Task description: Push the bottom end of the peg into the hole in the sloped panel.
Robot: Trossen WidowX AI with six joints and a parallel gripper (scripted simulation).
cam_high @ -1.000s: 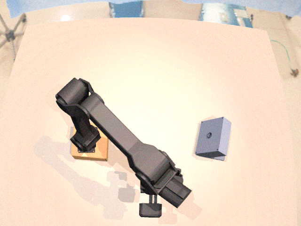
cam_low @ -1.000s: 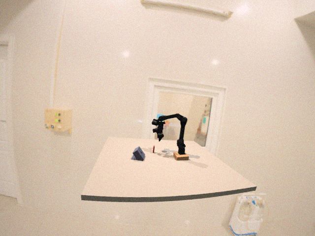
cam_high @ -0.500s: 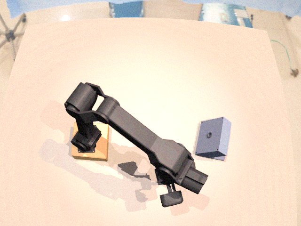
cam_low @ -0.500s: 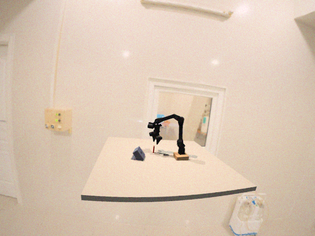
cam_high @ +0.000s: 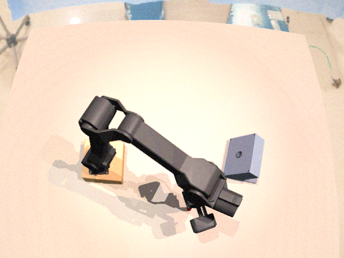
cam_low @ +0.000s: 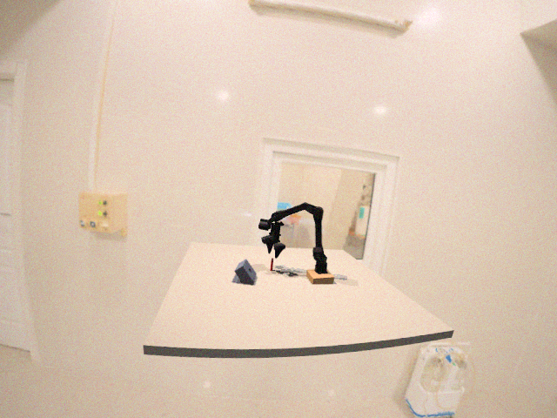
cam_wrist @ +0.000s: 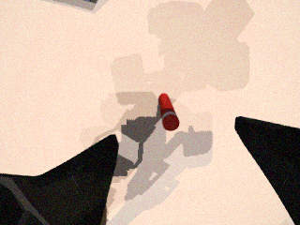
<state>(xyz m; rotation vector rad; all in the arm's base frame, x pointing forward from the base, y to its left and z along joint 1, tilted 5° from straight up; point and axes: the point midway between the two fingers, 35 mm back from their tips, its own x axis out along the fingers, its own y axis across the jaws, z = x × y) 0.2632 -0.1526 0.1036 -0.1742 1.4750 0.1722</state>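
Right now the red round peg is 40 mm below my gripper tip. The rest, counted from my gripper tip: blue-grey sloped panel: 190 mm ahead, 140 mm to the left, 50 mm below.
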